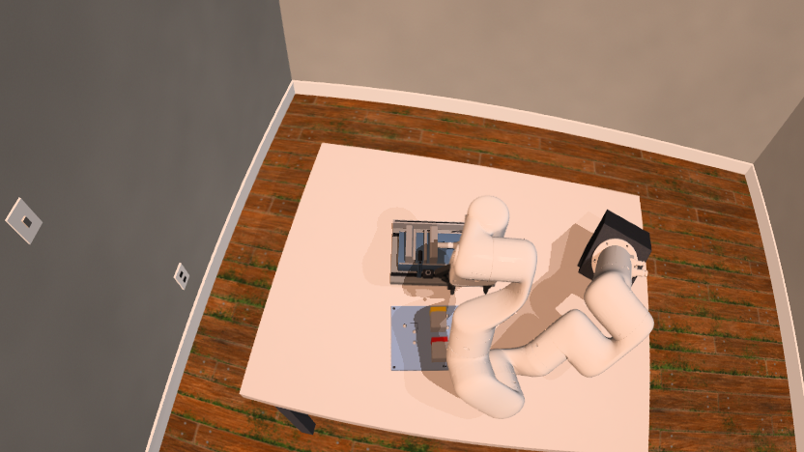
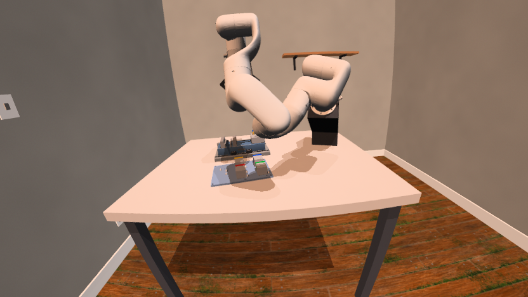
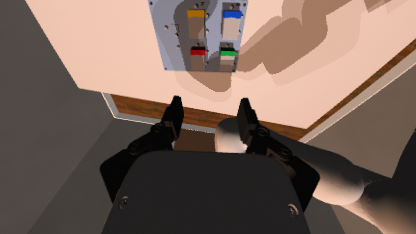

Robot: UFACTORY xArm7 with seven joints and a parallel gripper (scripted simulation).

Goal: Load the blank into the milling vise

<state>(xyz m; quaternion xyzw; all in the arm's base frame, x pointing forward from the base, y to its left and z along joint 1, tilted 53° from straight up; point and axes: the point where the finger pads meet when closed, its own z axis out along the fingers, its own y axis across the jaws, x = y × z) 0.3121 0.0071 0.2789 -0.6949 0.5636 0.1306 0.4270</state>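
The green-ended blank lies 6 cm behind my hand, 3 cm to the left of it and 29 cm below it. The rest, counted from my hand: blue-ended blank: 3 cm behind, 6 cm to the right, 29 cm below; yellow-ended blank: 6 cm ahead, 3 cm to the right, 29 cm below; red-ended blank: 3 cm ahead, 6 cm to the left, 29 cm below.
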